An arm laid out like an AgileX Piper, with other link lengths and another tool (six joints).
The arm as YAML. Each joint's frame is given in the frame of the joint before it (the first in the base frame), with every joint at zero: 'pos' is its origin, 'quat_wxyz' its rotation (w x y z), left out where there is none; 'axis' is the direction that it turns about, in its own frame. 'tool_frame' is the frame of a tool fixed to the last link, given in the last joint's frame.
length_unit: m
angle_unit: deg
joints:
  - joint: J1
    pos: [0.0, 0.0, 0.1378]
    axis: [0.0, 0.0, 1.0]
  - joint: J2
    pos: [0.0, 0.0, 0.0]
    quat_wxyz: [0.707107, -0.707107, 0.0, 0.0]
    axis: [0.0, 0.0, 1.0]
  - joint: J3
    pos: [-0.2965, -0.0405, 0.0]
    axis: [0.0, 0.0, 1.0]
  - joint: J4
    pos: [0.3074, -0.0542, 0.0]
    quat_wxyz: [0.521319, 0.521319, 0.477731, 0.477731]
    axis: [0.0, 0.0, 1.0]
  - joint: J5
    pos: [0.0, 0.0, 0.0]
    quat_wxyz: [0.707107, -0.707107, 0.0, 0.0]
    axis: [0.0, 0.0, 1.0]
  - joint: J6
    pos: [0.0, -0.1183, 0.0]
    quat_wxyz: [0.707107, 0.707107, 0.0, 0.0]
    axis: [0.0, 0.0, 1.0]
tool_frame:
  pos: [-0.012, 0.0, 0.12]
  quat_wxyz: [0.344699, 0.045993, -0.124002, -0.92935]
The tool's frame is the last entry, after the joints.
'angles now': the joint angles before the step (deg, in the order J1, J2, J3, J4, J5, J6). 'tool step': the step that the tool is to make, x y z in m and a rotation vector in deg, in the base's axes. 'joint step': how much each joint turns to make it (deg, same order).
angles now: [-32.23, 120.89, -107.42, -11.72, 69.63, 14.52]
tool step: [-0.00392, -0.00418, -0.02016, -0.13, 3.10, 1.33]
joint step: [0.00, 2.19, 0.00, -1.56, 0.14, -1.14]
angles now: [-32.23, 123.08, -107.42, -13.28, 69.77, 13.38]
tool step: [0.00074, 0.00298, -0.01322, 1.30, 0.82, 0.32]
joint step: [0.00, 1.29, 0.00, 0.75, 0.00, -0.48]
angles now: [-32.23, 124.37, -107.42, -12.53, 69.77, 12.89]
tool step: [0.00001, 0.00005, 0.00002, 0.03, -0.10, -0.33]
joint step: [0.00, 0.00, 0.00, 0.03, 0.00, 0.33]
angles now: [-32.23, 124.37, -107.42, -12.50, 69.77, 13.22]
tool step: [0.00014, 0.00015, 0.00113, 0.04, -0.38, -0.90]
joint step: [0.00, -0.12, -0.01, 0.10, 0.01, 0.91]
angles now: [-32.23, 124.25, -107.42, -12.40, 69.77, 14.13]
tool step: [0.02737, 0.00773, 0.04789, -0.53, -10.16, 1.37]
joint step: [0.00, -4.70, 0.00, 5.27, -4.49, -1.54]
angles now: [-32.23, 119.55, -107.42, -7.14, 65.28, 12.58]
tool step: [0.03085, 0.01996, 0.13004, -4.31, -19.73, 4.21]
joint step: [0.00, -11.18, -0.13, 8.95, -7.90, -4.56]
